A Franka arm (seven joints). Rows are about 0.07 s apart.
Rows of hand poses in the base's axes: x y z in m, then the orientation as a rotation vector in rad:
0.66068 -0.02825 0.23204 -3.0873 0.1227 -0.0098
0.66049 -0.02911 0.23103 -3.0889 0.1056 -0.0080
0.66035 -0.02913 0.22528 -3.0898 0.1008 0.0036
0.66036 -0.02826 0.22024 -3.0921 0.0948 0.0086
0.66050 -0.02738 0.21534 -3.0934 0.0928 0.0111
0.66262 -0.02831 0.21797 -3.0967 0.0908 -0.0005
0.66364 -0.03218 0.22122 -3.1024 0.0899 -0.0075
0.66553 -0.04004 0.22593 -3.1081 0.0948 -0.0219
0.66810 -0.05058 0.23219 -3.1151 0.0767 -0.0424
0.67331 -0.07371 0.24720 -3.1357 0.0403 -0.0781
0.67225 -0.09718 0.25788 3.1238 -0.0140 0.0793
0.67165 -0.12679 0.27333 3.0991 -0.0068 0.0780
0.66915 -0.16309 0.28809 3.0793 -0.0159 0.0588
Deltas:
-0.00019 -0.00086 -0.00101 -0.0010 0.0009 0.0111
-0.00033 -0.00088 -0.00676 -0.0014 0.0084 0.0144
-0.00032 -0.00001 -0.01180 -0.0034 0.0116 0.0184
-0.00018 0.00087 -0.01670 -0.0046 0.0132 0.0198
0.00194 -0.00006 -0.01407 -0.0081 0.0058 0.0209
0.00296 -0.00393 -0.01082 -0.0140 0.0015 0.0215
0.00485 -0.01179 -0.00611 -0.0202 -0.0074 0.0182
0.00742 -0.02233 0.00015 -0.0275 -0.0206 0.0296
0.01263 -0.04546 0.01516 -0.0491 -0.0429 0.0524
0.01157 -0.06893 0.02584 -0.0706 -0.0435 0.0691
0.01097 -0.09854 0.04129 -0.0953 -0.0422 0.0736
0.00847 -0.13484 0.05605 -0.1150 -0.0291 0.0679

